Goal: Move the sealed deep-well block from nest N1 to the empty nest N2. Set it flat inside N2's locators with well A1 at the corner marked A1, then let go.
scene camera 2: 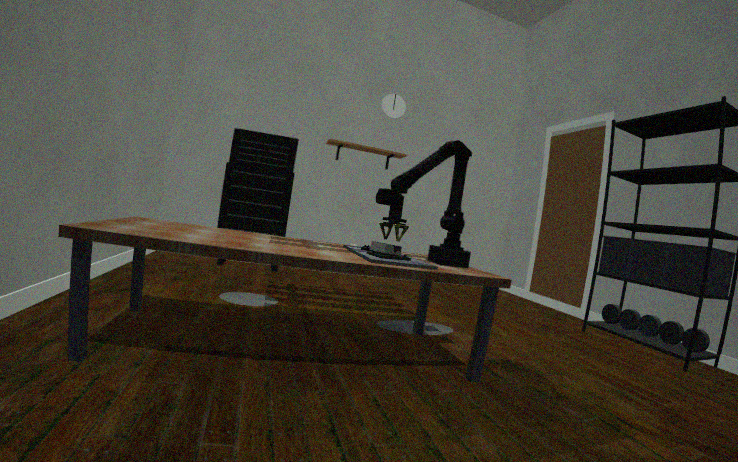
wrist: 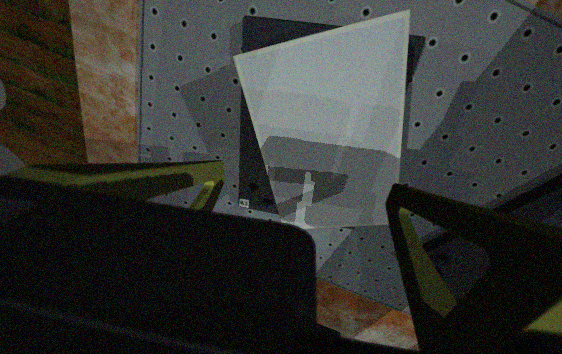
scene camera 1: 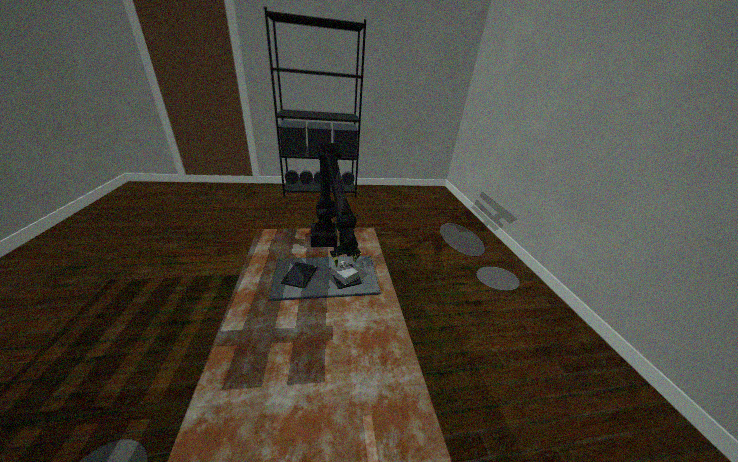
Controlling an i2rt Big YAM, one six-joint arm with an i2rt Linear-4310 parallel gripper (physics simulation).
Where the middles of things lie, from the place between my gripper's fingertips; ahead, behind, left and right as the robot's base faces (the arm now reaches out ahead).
Labels:
I see the pale grey block (wrist: 327, 109) 20 mm ahead of my hand and 40 mm below it.

